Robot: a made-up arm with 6 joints.
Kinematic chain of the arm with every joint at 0, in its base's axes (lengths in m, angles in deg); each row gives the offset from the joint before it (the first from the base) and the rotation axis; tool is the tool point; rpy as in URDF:
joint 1: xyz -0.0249 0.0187 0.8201 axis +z
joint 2: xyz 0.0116 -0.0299 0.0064 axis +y
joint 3: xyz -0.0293 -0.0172 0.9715 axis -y
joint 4: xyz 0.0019 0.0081 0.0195 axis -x
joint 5: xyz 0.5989 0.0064 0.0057 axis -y
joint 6: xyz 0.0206 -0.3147 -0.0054 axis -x
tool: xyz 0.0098 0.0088 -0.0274 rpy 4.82 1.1 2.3
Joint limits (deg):
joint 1: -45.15..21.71
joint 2: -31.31..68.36
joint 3: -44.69..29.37
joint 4: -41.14..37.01
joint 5: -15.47..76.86
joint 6: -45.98..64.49
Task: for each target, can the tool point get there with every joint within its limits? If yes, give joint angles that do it. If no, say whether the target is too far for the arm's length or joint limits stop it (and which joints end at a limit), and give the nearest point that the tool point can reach.
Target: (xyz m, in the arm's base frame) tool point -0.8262 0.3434 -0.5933
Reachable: no: joint limits stop it (at a limit: joint 1, joint 2, joint 3, joint 4) | nearest point 0.1136 -0.5105 0.6959 | short by 1.810 m
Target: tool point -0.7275 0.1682 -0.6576
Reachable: no: joint limits stop it (at a limit: joint 1, joint 2, joint 4) | nearest point 0.1190 -0.5182 0.6882 | short by 1.732 m
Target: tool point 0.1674 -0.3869 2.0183
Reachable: yes | joints -12.21 -17.43 0.64 13.90 12.91 46.32
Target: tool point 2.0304 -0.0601 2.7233
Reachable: no: too far | nearest point 1.1379 -0.0259 1.8948 | short by 1.218 m
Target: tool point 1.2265 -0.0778 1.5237
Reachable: yes | joints 10.81 36.82 21.00 8.60 60.61 -6.78
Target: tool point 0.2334 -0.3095 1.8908
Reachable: yes | joints -2.20 -20.89 -19.77 30.18 8.75 19.56
